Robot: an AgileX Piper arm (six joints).
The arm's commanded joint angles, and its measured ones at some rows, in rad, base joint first. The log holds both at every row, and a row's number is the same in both.
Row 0, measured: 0.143, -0.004, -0.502, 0.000, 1.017, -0.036
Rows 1 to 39, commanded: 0.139, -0.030, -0.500, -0.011, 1.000, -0.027; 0.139, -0.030, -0.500, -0.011, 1.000, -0.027; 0.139, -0.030, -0.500, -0.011, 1.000, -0.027; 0.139, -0.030, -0.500, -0.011, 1.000, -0.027; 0.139, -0.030, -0.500, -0.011, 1.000, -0.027; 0.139, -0.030, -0.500, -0.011, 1.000, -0.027; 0.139, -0.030, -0.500, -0.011, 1.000, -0.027; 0.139, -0.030, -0.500, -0.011, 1.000, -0.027; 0.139, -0.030, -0.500, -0.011, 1.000, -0.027; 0.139, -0.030, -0.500, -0.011, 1.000, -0.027; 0.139, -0.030, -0.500, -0.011, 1.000, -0.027; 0.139, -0.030, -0.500, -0.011, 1.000, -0.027; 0.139, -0.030, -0.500, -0.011, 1.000, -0.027; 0.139, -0.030, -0.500, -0.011, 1.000, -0.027; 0.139, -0.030, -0.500, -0.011, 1.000, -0.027; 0.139, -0.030, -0.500, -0.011, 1.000, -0.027; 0.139, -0.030, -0.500, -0.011, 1.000, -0.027; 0.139, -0.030, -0.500, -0.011, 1.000, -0.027; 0.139, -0.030, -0.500, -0.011, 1.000, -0.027; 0.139, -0.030, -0.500, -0.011, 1.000, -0.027; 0.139, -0.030, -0.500, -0.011, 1.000, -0.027; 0.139, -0.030, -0.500, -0.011, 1.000, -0.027; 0.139, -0.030, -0.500, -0.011, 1.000, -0.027; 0.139, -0.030, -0.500, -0.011, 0.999, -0.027; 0.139, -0.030, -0.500, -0.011, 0.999, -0.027; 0.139, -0.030, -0.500, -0.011, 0.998, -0.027; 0.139, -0.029, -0.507, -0.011, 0.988, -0.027; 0.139, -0.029, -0.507, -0.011, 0.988, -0.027; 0.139, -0.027, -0.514, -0.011, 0.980, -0.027; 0.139, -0.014, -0.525, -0.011, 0.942, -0.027; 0.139, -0.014, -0.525, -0.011, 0.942, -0.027; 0.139, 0.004, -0.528, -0.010, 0.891, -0.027; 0.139, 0.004, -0.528, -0.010, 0.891, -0.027; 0.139, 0.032, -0.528, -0.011, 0.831, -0.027; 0.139, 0.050, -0.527, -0.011, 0.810, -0.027; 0.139, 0.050, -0.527, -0.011, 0.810, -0.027; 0.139, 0.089, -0.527, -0.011, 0.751, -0.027; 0.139, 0.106, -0.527, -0.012, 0.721, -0.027; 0.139, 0.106, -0.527, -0.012, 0.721, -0.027
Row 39, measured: 0.143, 0.065, -0.516, 0.000, 0.806, -0.033
